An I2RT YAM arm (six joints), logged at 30 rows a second.
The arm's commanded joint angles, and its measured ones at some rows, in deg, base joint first. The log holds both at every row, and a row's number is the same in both.
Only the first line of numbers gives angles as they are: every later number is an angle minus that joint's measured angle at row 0.
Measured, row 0:
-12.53 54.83 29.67 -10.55 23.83 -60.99
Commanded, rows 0 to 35:
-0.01 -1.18 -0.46 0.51 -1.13 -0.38
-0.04 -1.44 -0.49 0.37 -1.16 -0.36
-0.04 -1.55 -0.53 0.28 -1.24 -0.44
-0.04 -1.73 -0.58 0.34 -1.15 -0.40
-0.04 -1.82 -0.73 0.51 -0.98 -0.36
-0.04 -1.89 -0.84 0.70 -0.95 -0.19
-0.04 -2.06 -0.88 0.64 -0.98 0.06
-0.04 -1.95 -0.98 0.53 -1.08 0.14
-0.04 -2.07 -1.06 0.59 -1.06 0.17
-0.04 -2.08 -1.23 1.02 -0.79 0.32
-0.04 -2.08 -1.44 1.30 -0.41 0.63
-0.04 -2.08 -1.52 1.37 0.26 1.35
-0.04 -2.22 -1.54 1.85 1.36 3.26
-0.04 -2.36 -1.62 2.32 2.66 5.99
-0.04 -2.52 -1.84 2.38 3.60 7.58
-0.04 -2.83 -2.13 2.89 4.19 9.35
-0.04 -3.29 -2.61 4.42 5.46 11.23
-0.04 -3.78 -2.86 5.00 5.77 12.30
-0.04 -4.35 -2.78 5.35 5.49 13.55
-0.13 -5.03 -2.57 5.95 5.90 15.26
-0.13 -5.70 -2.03 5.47 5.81 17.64
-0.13 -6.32 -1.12 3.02 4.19 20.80
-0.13 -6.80 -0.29 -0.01 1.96 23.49
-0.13 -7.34 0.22 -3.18 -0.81 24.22
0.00 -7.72 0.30 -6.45 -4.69 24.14
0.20 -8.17 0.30 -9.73 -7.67 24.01
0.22 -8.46 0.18 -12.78 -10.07 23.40
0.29 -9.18 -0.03 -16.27 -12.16 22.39
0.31 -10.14 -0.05 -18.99 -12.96 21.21
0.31 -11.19 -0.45 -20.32 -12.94 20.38
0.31 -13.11 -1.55 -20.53 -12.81 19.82
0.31 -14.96 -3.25 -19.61 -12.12 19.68
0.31 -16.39 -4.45 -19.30 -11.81 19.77
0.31 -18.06 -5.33 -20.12 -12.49 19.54
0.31 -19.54 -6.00 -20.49 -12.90 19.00
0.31 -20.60 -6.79 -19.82 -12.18 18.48
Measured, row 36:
0.15 -17.95 -4.96 -16.65 -10.36 19.28
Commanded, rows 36 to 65:
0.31 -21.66 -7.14 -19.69 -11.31 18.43
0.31 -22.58 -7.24 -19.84 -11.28 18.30
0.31 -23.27 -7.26 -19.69 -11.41 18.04
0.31 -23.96 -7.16 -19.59 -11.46 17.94
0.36 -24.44 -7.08 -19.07 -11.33 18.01
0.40 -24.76 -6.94 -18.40 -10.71 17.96
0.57 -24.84 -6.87 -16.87 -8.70 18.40
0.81 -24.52 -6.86 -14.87 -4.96 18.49
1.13 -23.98 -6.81 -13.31 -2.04 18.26
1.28 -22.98 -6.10 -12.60 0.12 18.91
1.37 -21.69 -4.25 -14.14 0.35 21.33
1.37 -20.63 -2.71 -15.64 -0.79 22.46
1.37 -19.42 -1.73 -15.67 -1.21 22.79
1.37 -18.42 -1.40 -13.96 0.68 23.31
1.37 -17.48 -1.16 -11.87 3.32 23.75
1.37 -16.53 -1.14 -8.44 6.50 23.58
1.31 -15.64 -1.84 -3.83 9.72 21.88
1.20 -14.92 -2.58 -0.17 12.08 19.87
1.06 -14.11 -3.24 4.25 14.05 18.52
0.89 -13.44 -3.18 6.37 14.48 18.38
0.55 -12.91 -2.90 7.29 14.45 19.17
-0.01 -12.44 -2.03 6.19 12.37 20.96
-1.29 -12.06 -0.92 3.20 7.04 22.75
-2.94 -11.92 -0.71 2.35 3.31 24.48
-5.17 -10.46 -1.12 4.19 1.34 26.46
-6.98 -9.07 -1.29 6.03 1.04 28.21
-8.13 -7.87 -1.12 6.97 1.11 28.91
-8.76 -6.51 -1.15 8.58 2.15 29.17
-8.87 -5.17 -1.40 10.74 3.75 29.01
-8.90 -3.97 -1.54 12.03 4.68 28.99
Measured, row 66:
-8.46 -6.06 -2.84 5.91 4.62 25.68
